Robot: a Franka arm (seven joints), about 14 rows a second.
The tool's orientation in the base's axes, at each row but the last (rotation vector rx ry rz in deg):
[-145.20, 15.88, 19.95]
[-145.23, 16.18, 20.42]
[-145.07, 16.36, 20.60]
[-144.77, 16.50, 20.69]
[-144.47, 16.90, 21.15]
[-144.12, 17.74, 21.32]
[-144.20, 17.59, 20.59]
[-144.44, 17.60, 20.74]
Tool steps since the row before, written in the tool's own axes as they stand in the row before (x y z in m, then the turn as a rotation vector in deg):
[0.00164, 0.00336, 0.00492, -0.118, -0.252, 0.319]
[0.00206, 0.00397, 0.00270, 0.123, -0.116, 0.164]
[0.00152, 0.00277, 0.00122, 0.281, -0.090, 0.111]
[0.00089, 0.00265, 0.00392, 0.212, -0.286, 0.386]
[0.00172, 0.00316, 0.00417, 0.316, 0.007, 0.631]
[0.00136, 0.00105, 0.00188, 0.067, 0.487, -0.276]
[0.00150, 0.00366, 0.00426, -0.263, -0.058, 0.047]
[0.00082, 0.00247, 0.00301, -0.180, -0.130, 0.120]
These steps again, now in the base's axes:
[-0.00028, -0.00022, -0.00617, -0.104, 0.399, -0.095]
[0.00034, -0.00202, -0.00481, 0.116, 0.171, -0.113]
[0.00043, -0.00178, -0.00285, 0.268, 0.100, -0.132]
[-0.00066, -0.00007, -0.00477, 0.204, 0.424, -0.233]
[-0.00011, -0.00044, -0.00549, 0.170, 0.311, -0.611]
[0.00059, 0.00003, -0.00248, -0.028, -0.561, -0.048]
[-0.00047, -0.00074, -0.00575, -0.238, 0.110, 0.076]
[-0.00053, -0.00041, -0.00392, -0.153, 0.199, 0.027]

